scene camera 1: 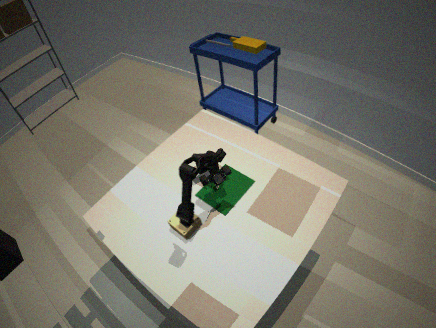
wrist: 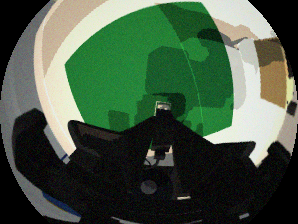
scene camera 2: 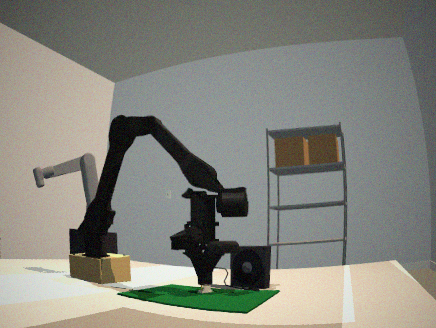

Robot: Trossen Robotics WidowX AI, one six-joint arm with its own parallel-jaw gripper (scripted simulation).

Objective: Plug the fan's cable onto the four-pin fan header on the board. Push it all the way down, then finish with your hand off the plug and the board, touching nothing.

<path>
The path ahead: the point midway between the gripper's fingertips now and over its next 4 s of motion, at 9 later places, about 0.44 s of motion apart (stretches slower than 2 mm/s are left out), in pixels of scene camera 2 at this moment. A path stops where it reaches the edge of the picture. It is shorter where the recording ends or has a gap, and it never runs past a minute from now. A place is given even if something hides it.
The gripper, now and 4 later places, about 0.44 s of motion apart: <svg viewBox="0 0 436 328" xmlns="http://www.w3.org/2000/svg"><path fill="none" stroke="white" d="M203 280L203 281L203 283L203 283L193 265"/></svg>
</path>
